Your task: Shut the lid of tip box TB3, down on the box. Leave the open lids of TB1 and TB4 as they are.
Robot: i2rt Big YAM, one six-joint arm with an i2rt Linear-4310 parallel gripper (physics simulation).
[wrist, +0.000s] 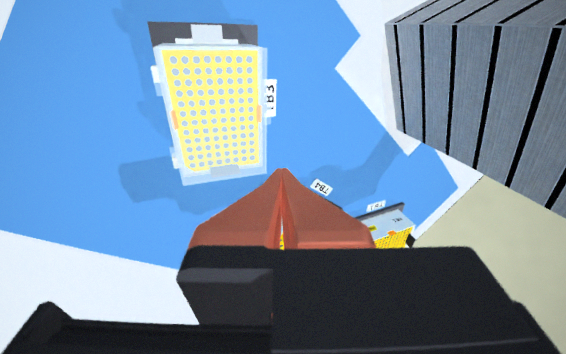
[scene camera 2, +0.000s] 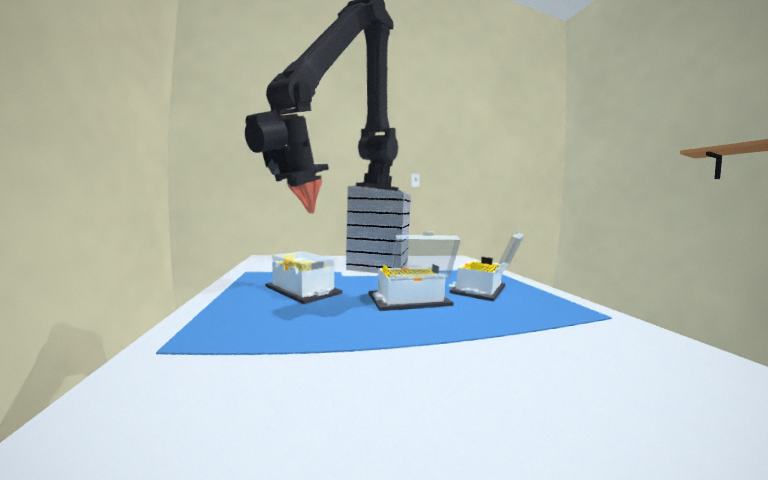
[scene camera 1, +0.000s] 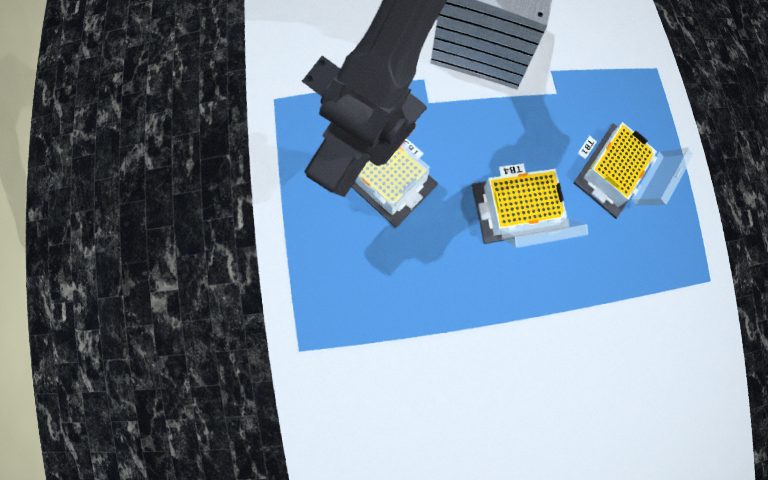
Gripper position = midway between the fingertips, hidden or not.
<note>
In view: my gripper (scene camera 2: 311,213), a clear lid (scene camera 1: 553,230), a clear lid (scene camera 1: 665,172) and a clear lid (scene camera 1: 392,181).
My gripper shows as well in the wrist view (wrist: 281,177) and in scene camera 1 (scene camera 1: 395,128).
</note>
